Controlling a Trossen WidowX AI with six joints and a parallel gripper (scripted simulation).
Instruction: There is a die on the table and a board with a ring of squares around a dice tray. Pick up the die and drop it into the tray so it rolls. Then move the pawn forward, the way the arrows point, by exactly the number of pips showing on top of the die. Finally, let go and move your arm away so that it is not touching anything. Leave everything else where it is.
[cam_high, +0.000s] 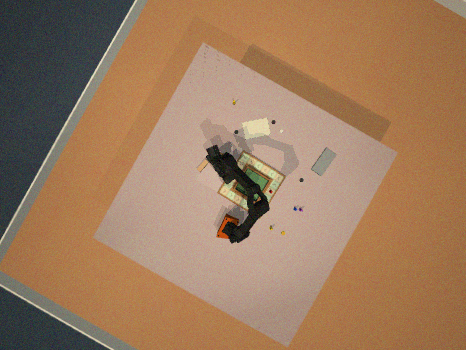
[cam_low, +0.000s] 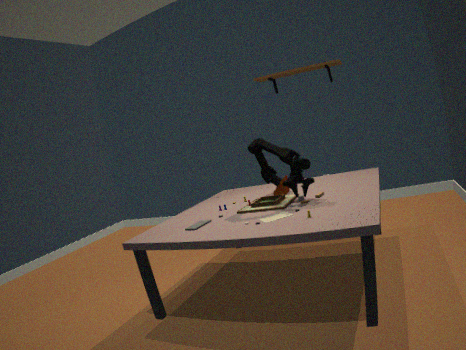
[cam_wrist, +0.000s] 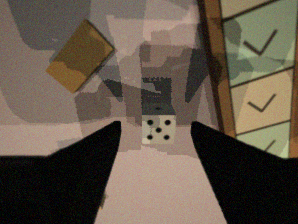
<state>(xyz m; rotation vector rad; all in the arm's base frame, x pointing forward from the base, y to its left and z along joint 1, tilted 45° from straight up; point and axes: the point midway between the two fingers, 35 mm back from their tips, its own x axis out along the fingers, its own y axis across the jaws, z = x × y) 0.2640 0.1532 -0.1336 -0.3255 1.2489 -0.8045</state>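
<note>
Now: the grey die 10 mm below my gripper tip. From my gripper tip the other things lie so: green dice tray: 200 mm to the right, 10 mm below, 10 mm ahead; then cream card: 300 mm ahead, 50 mm to the right, 20 mm below; then grey flat block: 490 mm to the right, 330 mm ahead, 20 mm below.
</note>
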